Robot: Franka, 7 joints.
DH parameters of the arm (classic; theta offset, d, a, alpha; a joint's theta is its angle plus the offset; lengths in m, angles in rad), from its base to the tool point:
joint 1: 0 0.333 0 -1.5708
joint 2: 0 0 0 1.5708
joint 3: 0 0.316 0.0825 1.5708
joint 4: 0 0 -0.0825 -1.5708
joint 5: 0 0.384 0 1.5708
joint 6: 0 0 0.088 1.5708
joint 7: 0 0.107 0 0
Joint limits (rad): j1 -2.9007..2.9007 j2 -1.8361..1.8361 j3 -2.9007..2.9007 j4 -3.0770..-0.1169 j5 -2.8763..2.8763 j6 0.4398..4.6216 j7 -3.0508..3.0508
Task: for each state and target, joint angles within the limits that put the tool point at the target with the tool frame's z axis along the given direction. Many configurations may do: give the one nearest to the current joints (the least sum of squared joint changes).
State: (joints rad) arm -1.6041 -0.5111 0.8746 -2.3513 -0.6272 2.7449 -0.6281
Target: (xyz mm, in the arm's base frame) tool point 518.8 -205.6 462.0 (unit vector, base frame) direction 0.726 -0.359 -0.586
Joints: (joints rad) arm -1.4890 0.0028 0.9793 -2.2266 -0.9165 3.1914 -0.6281
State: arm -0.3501 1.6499 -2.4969 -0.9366 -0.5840 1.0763 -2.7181
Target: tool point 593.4 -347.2 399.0 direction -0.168 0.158 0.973
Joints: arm 0.2970 1.8361 -1.7181 -1.4051 -1.2105 1.4464 -2.7181
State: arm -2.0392 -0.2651 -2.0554 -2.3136 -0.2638 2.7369 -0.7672
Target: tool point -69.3 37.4 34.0 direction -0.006 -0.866 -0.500
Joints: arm -1.7397 -0.8075 -2.8767 -3.0764 -0.2290 2.8064 -0.7672
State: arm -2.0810 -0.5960 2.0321 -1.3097 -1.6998 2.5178 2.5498
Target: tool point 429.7 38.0 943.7 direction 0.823 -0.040 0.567
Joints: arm -2.1021 0.3335 2.3811 -1.2873 -2.3253 2.9319 2.5498
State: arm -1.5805 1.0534 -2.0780 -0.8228 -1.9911 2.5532 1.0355
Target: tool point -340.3 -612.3 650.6 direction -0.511 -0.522 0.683
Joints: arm -1.2534 1.3287 -2.0058 -1.2301 -2.1950 2.8220 1.0355
